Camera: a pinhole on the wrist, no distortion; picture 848 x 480 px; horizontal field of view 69.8 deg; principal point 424.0 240.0 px. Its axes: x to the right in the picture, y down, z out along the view. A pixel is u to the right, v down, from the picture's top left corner.
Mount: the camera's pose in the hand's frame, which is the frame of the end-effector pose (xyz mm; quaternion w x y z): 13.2 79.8 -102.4 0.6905 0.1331 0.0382 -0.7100
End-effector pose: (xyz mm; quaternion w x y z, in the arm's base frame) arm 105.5 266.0 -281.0 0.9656 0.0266 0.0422 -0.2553
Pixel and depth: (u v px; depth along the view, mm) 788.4 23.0 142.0
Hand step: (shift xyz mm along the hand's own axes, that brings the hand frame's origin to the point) -57.3 -34.4 7.0
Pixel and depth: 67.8 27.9 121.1
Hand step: -44.4 121.7 25.7
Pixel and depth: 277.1 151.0 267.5
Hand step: -61.3 80.6 165.4
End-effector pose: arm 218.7 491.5 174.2 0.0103 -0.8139 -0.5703 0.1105
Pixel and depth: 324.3 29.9 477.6
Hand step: -214.5 49.3 354.4
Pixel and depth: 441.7 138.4 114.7
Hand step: -21.5 50.1 4.6
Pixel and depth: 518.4 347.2 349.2
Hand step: 26.0 -58.6 228.3
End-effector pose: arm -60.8 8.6 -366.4 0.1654 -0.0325 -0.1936 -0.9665
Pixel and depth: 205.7 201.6 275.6
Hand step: -40.5 111.0 184.3
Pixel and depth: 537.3 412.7 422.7
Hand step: 73.7 -102.5 300.6
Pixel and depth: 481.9 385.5 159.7
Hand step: 29.1 25.4 52.5
